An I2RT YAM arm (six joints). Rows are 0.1 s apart.
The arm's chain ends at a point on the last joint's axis. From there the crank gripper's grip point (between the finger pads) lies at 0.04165 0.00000 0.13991 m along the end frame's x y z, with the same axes.
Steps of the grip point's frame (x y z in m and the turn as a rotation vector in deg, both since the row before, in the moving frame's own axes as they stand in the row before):
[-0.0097 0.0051 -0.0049 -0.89 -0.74 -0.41]
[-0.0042 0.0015 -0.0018 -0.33 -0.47 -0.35]
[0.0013 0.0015 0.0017 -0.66 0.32 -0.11]
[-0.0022 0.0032 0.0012 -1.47 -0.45 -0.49]
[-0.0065 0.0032 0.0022 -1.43 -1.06 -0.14]
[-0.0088 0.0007 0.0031 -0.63 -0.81 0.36]
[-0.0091 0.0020 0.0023 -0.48 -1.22 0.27]
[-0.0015 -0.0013 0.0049 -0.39 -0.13 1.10]
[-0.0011 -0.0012 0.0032 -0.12 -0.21 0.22]
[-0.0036 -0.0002 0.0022 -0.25 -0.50 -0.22]
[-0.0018 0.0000 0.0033 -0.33 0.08 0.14]
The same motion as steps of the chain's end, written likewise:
[-0.0079 0.0032 -0.0054 -0.89 -0.74 -0.41]
[-0.0031 0.0009 -0.0021 -0.33 -0.47 -0.35]
[0.0005 0.0000 0.0019 -0.66 0.32 -0.11]
[-0.0011 0.0000 0.0009 -1.47 -0.45 -0.49]
[-0.0039 -0.0002 0.0015 -1.43 -1.06 -0.14]
[-0.0068 -0.0011 0.0025 -0.63 -0.81 0.36]
[-0.0061 0.0006 0.0015 -0.48 -1.22 0.27]
[-0.0012 -0.0030 0.0048 -0.39 -0.13 1.10]
[-0.0006 -0.0017 0.0030 -0.12 -0.21 0.22]
[-0.0024 -0.0007 0.0018 -0.25 -0.50 -0.22]
[-0.0020 -0.0009 0.0034 -0.33 0.08 0.14]

